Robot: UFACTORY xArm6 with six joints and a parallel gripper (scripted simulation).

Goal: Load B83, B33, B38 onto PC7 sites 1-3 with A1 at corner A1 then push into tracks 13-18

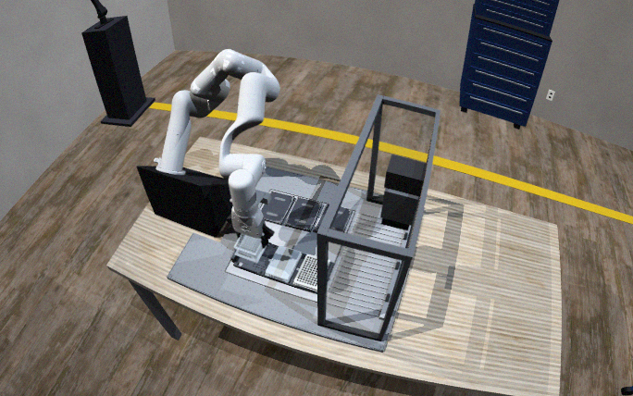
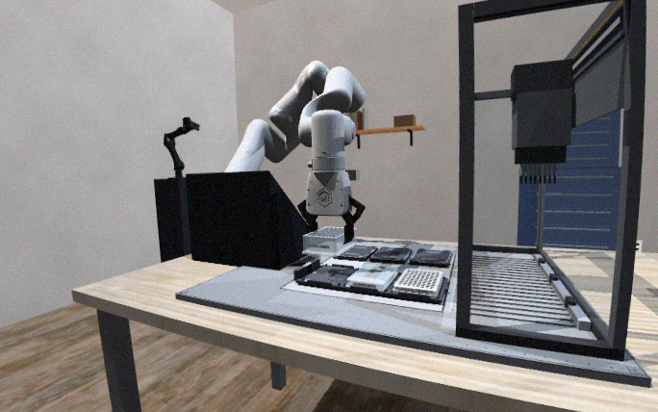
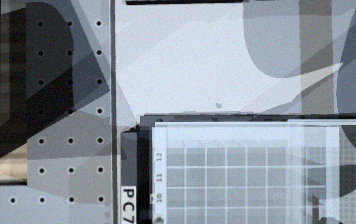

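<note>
Right now my hand is 100 mm short of the dark carrier PC7, 90 mm above it and 10 mm to the left of it. From my hand the other things lie so: nest s2: 230 mm to the left, 110 mm ahead, 100 mm below; deep-well block B83: 10 mm below; nest s3: 230 mm to the left, 220 mm ahead, 100 mm below.
</note>
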